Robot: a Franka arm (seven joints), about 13 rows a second.
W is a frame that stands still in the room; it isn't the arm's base.
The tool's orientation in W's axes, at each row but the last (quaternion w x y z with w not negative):
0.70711 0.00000 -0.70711 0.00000
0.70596 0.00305 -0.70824 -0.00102
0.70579 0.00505 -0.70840 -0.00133
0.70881 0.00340 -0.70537 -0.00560
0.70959 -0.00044 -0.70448 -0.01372
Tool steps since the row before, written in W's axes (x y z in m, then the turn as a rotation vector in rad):
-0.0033 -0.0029 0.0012 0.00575 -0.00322 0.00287
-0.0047 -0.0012 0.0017 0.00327 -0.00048 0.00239
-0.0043 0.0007 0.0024 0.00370 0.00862 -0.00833
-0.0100 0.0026 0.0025 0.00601 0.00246 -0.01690
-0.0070 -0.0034 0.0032 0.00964 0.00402 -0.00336
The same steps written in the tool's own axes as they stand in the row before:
0.0012 -0.0029 0.0033 0.00287 -0.00322 -0.00575
0.0017 -0.0012 0.0047 0.00238 -0.00048 -0.00328
0.0024 0.0007 0.0043 -0.00842 0.00852 -0.00371
0.0024 0.0026 0.0100 -0.01690 0.00226 -0.00608
0.0032 -0.0035 0.0070 -0.00337 0.00415 -0.00958

